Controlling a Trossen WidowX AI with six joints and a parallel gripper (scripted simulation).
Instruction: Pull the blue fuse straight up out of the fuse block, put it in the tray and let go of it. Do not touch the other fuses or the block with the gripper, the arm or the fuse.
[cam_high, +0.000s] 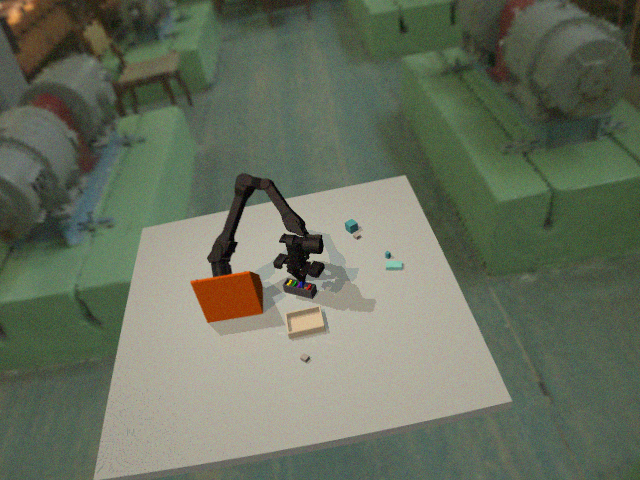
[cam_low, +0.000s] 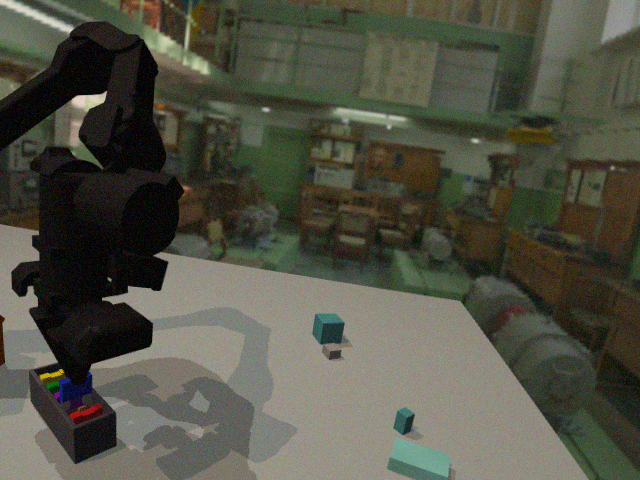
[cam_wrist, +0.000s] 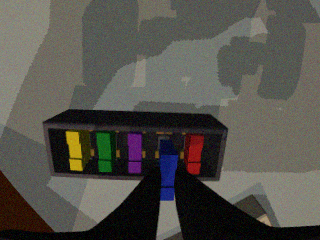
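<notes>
My gripper tip is 160 mm to the left of the tan tray, 60 mm above it and 20 mm past it. Round my gripper tip: blue fuse 10 mm below; teal cube 320 mm to the left, 240 mm ahead, 40 mm below; light teal slab 360 mm ahead, 50 mm below, 40 mm to the left.
</notes>
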